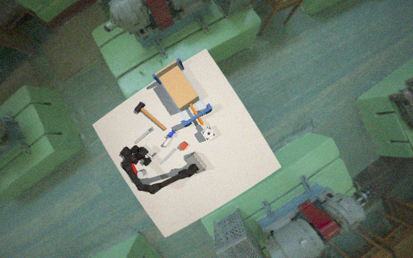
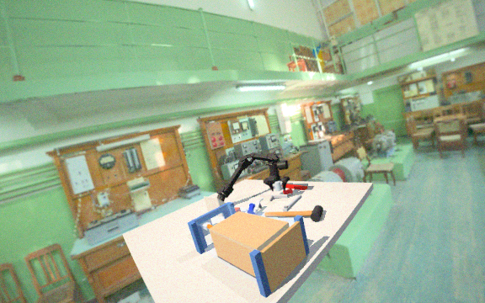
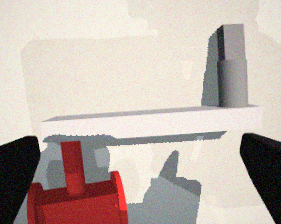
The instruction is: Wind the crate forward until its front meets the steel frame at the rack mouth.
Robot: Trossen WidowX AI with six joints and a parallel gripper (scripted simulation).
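Right now my gripper tip is 5 cm to the right of the red knob, 3 cm short of it and 3 cm above it. From my gripper tip the other things lie so: blue knob (29 cm to the right, 1 cm below); then red bar (20 cm to the left, 5 cm below, 1 cm behind); then blue-handled tool (24 cm to the right, 2 cm below, 1 cm behind).
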